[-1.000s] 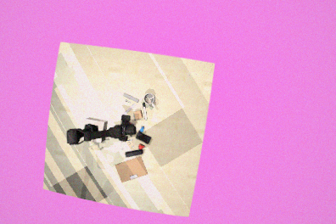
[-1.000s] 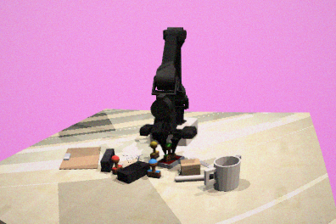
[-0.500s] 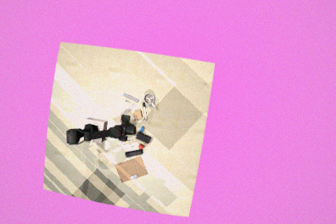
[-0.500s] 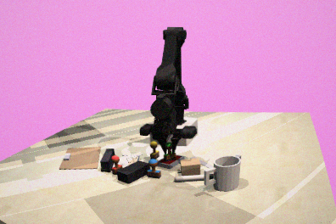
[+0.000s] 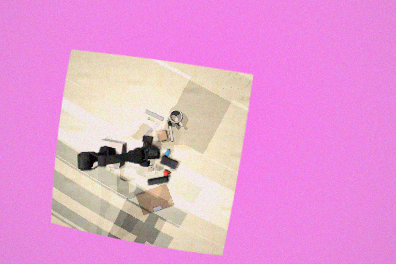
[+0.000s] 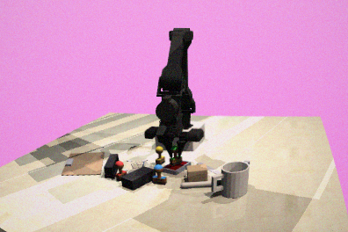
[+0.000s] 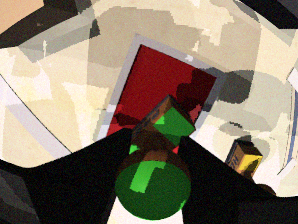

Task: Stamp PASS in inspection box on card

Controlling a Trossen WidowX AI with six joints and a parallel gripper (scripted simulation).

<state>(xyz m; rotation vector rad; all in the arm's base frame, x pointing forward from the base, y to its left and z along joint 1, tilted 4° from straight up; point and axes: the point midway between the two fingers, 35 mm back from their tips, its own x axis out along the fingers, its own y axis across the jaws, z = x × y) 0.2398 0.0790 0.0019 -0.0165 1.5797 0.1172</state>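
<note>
The red ink pad lies 4 cm below my gripper tip. Round my gripper tip: green-knobbed stamp (right at my gripper tip); then yellow-knobbed stamp (8 cm to the right, 3 cm behind, 2 cm below); then blue-knobbed stamp (12 cm ahead, 2 cm below).
</note>
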